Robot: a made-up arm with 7 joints. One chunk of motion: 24 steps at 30 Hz.
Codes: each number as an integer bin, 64 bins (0 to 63) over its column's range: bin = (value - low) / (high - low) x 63, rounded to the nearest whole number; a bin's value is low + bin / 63 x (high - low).
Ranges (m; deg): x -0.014..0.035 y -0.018..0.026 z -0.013..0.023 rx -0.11..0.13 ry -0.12..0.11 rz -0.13..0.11
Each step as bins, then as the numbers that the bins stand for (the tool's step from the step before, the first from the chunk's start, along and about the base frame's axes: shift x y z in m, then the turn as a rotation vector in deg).
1 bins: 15 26 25 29 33 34
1 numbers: -0.00233 0.00016 0.00129 0.000 0.000 0.000
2 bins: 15 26 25 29 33 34
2 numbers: -0.00233 0.00016 0.00129 0.000 0.000 0.000
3 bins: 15 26 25 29 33 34
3 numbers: -0.00233 0.00016 0.00129 0.000 0.000 0.000
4 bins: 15 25 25 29 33 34
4 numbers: -0.00233 -0.00054 0.00129 0.000 0.000 0.000
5 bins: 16 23 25 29 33 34
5 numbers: -0.00156 -0.00194 0.00129 0.000 0.000 0.000
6 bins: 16 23 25 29 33 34
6 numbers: -0.00156 -0.00194 0.00129 0.000 0.000 0.000
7 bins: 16 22 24 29 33 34
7 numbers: -0.00156 -0.00263 0.00071 0.000 0.000 0.000
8 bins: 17 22 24 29 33 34
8 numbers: -0.00078 -0.00263 0.00071 0.000 0.000 0.000
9 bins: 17 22 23 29 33 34
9 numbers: -0.00078 -0.00263 0.00014 0.000 0.000 0.000
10 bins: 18 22 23 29 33 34
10 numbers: 0.00000 -0.00263 0.00014 0.000 0.000 0.000
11 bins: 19 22 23 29 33 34
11 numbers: 0.00078 -0.00263 0.00014 0.000 0.000 0.000
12 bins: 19 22 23 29 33 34
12 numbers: 0.00078 -0.00263 0.00014 0.000 0.000 0.000
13 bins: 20 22 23 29 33 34
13 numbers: 0.00156 -0.00263 0.00014 0.000 0.000 0.000
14 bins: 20 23 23 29 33 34
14 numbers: 0.00156 -0.00194 0.00014 0.000 0.000 0.000
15 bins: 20 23 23 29 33 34
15 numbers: 0.00156 -0.00194 0.00014 0.000 0.000 0.000
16 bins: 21 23 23 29 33 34
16 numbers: 0.00233 -0.00194 0.00014 0.000 0.000 0.000
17 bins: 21 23 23 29 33 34
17 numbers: 0.00233 -0.00194 0.00014 0.000 0.000 0.000
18 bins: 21 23 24 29 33 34
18 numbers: 0.00233 -0.00194 0.00071 0.000 0.000 0.000
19 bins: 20 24 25 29 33 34
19 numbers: 0.00156 -0.00124 0.00129 0.000 0.000 0.000
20 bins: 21 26 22 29 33 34
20 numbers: 0.00233 0.00016 -0.00043 0.000 0.000 0.000
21 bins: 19 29 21 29 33 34
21 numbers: 0.00078 0.00225 -0.00100 0.000 0.000 0.000
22 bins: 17 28 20 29 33 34
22 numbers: -0.00078 0.00156 -0.00157 0.000 0.000 0.000
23 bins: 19 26 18 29 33 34
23 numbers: 0.00078 0.00016 -0.00271 0.000 0.000 0.000
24 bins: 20 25 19 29 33 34
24 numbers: 0.00156 -0.00054 -0.00214 0.000 0.000 0.000
